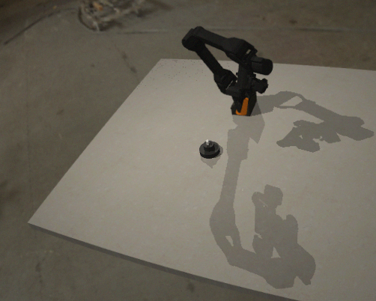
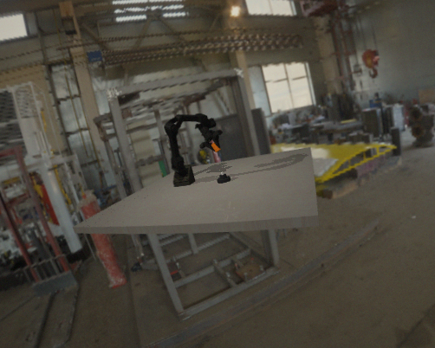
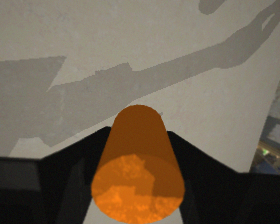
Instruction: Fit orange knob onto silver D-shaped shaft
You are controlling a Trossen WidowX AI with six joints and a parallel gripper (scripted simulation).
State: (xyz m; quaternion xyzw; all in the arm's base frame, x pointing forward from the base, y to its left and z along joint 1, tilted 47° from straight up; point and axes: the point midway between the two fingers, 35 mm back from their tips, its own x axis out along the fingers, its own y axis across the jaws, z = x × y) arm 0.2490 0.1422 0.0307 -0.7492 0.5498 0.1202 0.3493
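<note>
Now: the orange knob 1 cm behind my gripper tip and 3 cm above it. Also, from my gripper tip: round pedestal: 5 cm ahead, 14 cm to the right, 16 cm below.
</note>
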